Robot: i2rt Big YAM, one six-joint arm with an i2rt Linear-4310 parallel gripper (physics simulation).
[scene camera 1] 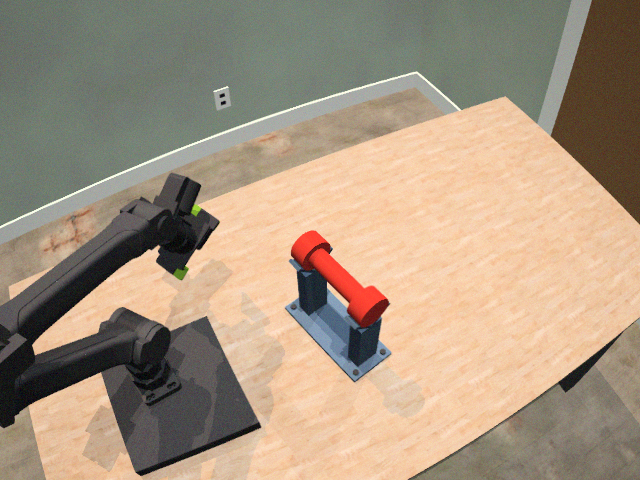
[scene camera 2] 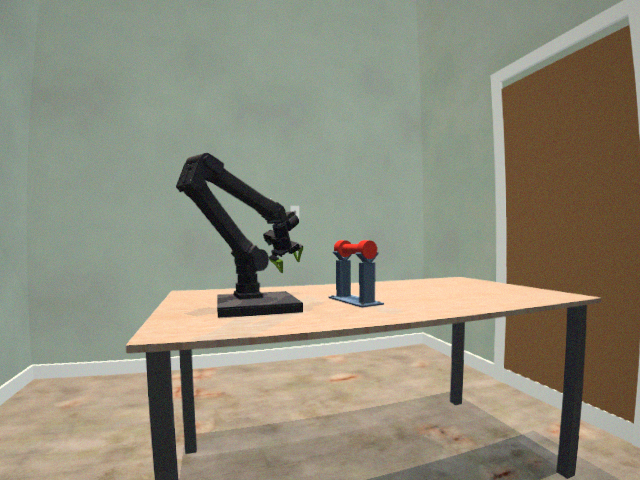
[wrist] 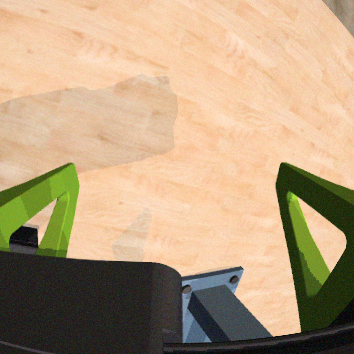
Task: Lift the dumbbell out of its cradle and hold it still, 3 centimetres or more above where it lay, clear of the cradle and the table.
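Where they show: gripper, fingertip midpoint: (scene camera 1: 198, 248) (scene camera 2: 290, 267) (wrist: 176, 173); arm's base, origin of the base link: (scene camera 1: 152, 375) (scene camera 2: 248, 296).
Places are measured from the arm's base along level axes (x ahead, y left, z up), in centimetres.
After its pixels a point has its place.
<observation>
A red dumbbell (scene camera 1: 338, 274) @(x 37.6, y -11.2, z 18.4 cm) (scene camera 2: 355, 249) @(x 36.4, y -14.2, z 16.5 cm) lies level in the cradle, its two heads resting on the tops of the two posts. The blue-grey cradle (scene camera 1: 330, 333) @(x 36.3, y -10.7, z -2.3 cm) (scene camera 2: 366, 281) @(x 37.2, y -20.2, z 5.5 cm) (wrist: 222, 305) @(x 37.0, y -1.5, z 1.2 cm) stands on the table; in the wrist view part of its base plate and one post show at the bottom, and the dumbbell does not show there. My gripper (scene camera 2: 288, 260) @(x 22.0, y 16.3, z 8.4 cm) (wrist: 176, 173) @(x 22.0, y 16.3, z 8.4 cm) is open and empty, above the table and to the left of the cradle in both scene views, apart from the dumbbell. In scene camera 1 its green fingers are partly hidden by its body.
The arm's black base plate (scene camera 1: 222, 392) @(x 10.6, y -11.0, z 0.1 cm) (scene camera 2: 260, 308) @(x -0.2, y -18.6, z -0.9 cm) sits on the wooden table (scene camera 1: 496, 206) @(x 92.0, y -6.2, z -3.1 cm) (scene camera 2: 439, 304) @(x 61.0, y -31.2, z -3.1 cm), left of the cradle. The arm rises from it and bends over toward the gripper. A wall with a white outlet (scene camera 1: 222, 98) stands behind the table.
</observation>
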